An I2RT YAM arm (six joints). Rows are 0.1 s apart.
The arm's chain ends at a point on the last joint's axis. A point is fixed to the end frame.
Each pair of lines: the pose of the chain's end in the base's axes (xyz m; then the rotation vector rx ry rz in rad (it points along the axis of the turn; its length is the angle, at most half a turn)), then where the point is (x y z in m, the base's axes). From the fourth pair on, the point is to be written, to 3 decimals.
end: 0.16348 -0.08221 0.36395 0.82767 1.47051 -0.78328
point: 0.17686 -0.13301 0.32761
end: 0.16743 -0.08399 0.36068 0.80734 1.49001 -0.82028
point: 0.17918 -0.13560 0.32491
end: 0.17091 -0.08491 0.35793 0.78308 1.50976 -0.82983
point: 0.18244 -0.13671 0.32237
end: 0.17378 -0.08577 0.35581 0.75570 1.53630 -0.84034
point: 0.185 -0.138 0.320
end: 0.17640 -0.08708 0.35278 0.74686 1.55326 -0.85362
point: 0.187 -0.139 0.317
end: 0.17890 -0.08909 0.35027 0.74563 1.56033 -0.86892
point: 0.188 -0.141 0.315
